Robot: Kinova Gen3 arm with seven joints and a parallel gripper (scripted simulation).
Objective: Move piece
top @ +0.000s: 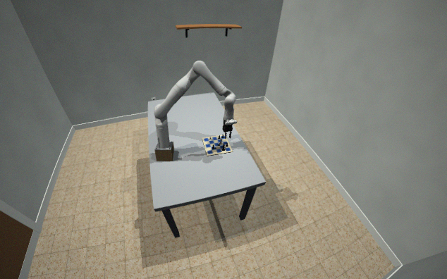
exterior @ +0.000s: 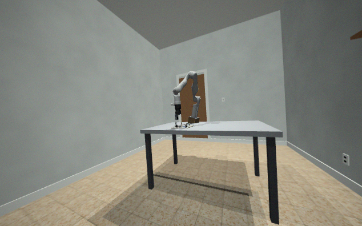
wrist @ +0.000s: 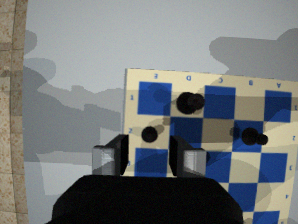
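The black chess piece is 50 mm behind my hand, 30 mm to the right of it and 80 mm below it. The rest, counted from my hand: white pawn 110 mm behind, 120 mm to the left, 100 mm below; chessboard 80 mm behind, 40 mm to the left, 110 mm below.
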